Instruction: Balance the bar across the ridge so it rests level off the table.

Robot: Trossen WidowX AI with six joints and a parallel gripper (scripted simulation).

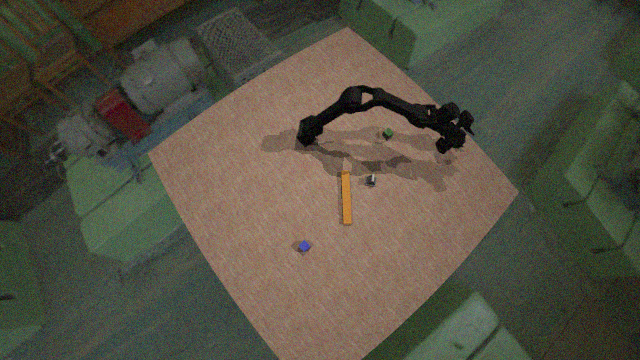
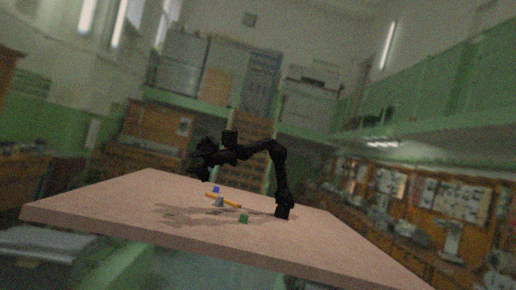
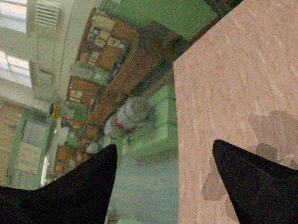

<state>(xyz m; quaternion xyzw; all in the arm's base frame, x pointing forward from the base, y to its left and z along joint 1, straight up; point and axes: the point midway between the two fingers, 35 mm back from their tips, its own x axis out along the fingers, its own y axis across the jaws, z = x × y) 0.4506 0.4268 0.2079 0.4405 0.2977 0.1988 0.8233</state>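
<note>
My gripper tip is now 16 cm past the orange bar, 49 cm to the left of it and 19 cm above it. Also, from my gripper tip: small green cube: 26 cm behind, 15 cm to the right, 18 cm below; small blue cube: 11 cm behind, 74 cm to the right, 18 cm below.
</note>
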